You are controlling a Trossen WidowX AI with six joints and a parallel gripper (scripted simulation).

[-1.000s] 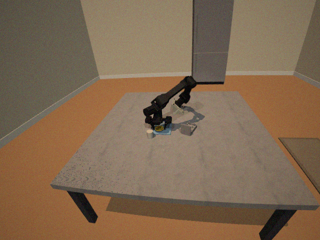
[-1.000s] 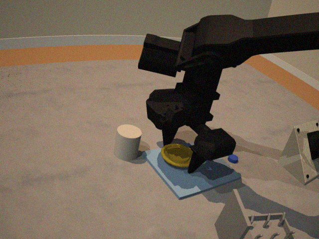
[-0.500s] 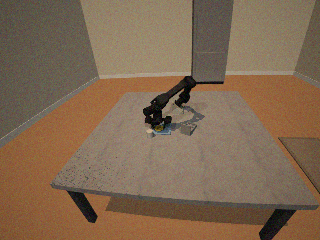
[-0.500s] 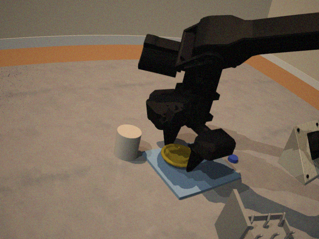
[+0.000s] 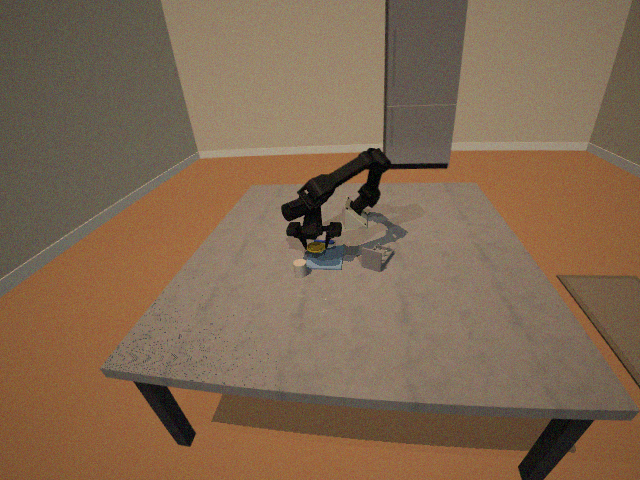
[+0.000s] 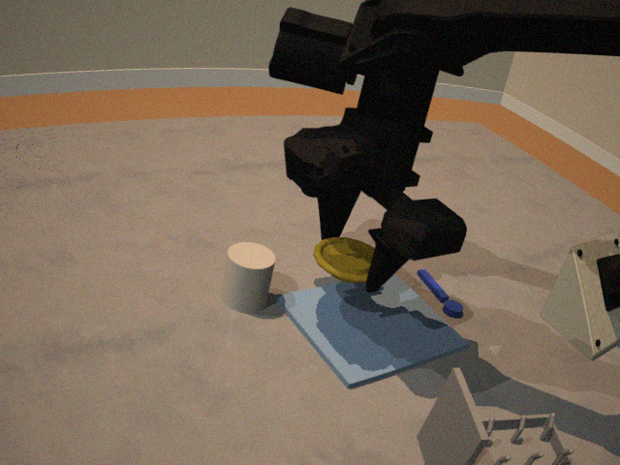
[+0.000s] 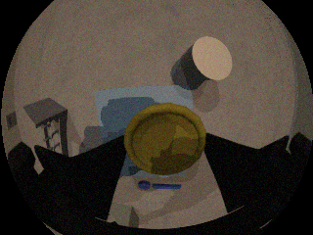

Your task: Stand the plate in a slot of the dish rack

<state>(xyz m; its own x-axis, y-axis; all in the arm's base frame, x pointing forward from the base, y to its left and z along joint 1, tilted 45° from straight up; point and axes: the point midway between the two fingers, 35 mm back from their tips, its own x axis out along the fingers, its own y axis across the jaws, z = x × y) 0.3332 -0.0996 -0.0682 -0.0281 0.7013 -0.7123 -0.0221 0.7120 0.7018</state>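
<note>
My gripper tip is now 3 cm past the grey dish rack, 22 cm to the right of it and 3 cm above it. Round my gripper tip: beige cylinder 8 cm ahead, 5 cm to the right, 3 cm below; then light blue mat 3 cm behind, 3 cm to the left, 5 cm below; then yellow plate 1 cm above.
</note>
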